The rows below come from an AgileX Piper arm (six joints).
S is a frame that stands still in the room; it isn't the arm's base.
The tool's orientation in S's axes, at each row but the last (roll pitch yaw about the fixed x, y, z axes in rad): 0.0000, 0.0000, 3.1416; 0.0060, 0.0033, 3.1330; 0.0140, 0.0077, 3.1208; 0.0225, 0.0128, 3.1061; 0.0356, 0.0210, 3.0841; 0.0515, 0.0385, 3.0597; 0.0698, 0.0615, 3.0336; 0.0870, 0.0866, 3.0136; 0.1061, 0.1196, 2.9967
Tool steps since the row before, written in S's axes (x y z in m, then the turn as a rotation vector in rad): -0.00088, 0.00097, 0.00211, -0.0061, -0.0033, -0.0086; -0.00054, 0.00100, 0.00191, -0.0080, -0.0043, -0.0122; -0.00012, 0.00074, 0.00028, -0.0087, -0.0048, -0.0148; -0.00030, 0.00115, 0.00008, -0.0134, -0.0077, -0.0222; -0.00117, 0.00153, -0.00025, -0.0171, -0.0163, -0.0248; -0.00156, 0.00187, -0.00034, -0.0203, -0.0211, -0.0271; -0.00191, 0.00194, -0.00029, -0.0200, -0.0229, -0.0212; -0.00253, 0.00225, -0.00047, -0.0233, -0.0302, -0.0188; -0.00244, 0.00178, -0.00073, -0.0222, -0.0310, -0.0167
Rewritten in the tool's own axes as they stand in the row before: 0.00088, -0.00097, 0.00211, 0.0061, 0.0033, -0.0086; 0.00054, -0.00098, 0.00192, 0.0080, 0.0043, -0.0122; 0.00013, -0.00073, 0.00029, 0.0087, 0.0048, -0.0148; 0.00034, -0.00114, 0.00011, 0.0134, 0.0077, -0.0222; 0.00126, -0.00147, -0.00017, 0.0167, 0.0164, -0.0251; 0.00172, -0.00175, -0.00018, 0.0195, 0.0213, -0.0275; 0.00212, -0.00173, -0.00004, 0.0187, 0.0235, -0.0218; 0.00283, -0.00192, -0.00006, 0.0208, 0.0313, -0.0199; 0.00274, -0.00144, -0.00025, 0.0194, 0.0322, -0.0180
